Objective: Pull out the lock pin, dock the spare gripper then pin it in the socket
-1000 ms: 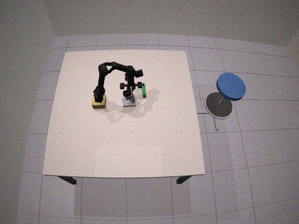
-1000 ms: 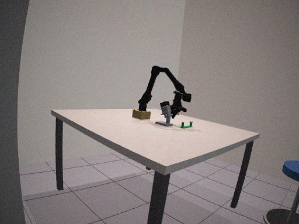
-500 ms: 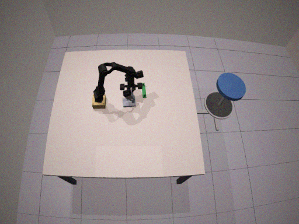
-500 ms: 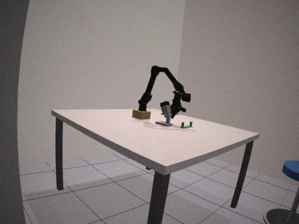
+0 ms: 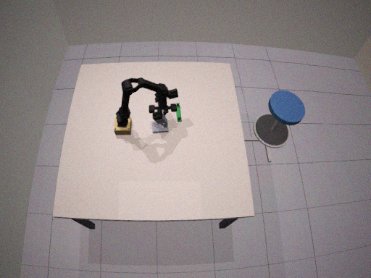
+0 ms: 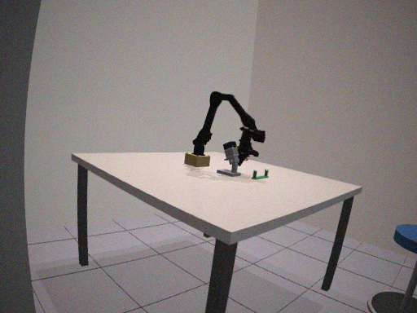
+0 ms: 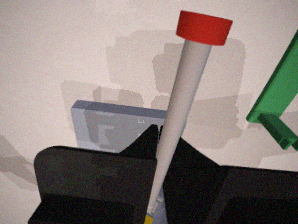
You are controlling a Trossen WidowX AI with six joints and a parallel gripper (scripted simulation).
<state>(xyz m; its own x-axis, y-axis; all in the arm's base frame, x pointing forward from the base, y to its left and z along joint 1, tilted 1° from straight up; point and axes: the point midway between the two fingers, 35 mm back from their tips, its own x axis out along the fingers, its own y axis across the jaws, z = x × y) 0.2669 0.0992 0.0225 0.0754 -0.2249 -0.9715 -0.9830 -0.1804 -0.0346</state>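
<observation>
Right now the socket is 50 mm to the right of my gripper tip. From my gripper tip the other things lie so: green cradle: 100 mm ahead, 80 mm to the left, 20 mm below; spare gripper: 70 mm above, 60 mm to the right, 10 mm behind.
</observation>
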